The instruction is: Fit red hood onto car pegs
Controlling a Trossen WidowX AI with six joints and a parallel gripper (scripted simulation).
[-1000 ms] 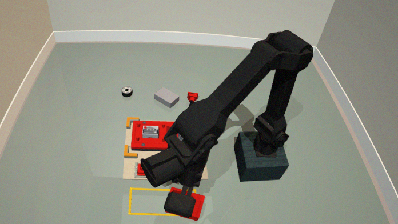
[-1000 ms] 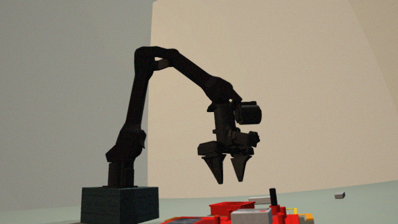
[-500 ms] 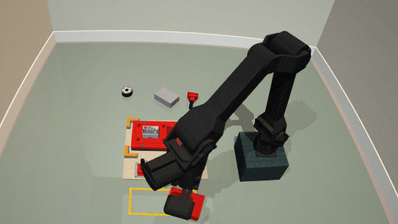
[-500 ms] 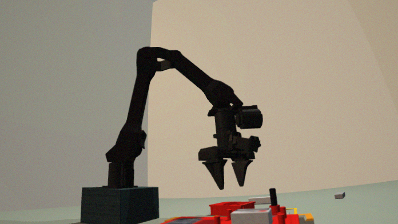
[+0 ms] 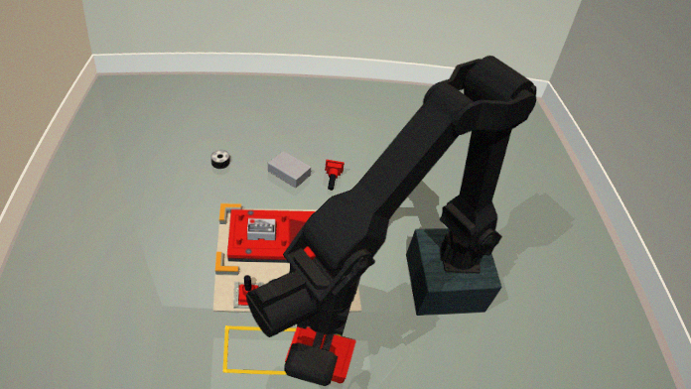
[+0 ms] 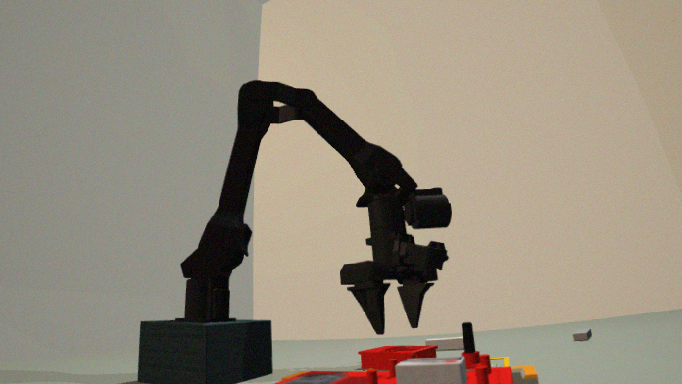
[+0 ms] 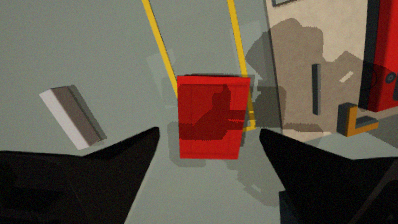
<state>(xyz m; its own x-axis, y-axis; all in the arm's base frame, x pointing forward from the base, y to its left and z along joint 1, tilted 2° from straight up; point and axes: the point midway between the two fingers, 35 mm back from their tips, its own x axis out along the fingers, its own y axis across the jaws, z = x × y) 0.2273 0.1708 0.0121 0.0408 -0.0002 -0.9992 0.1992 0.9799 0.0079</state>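
My gripper tip is now 3 cm above the red hood. From my gripper tip the other things lie so: grey engine block (22 cm to the right, 12 cm ahead, 3 cm below); then black wheel (42 cm to the right, 24 cm ahead, 4 cm below); then jig (20 cm to the right, 8 cm ahead, 4 cm below).
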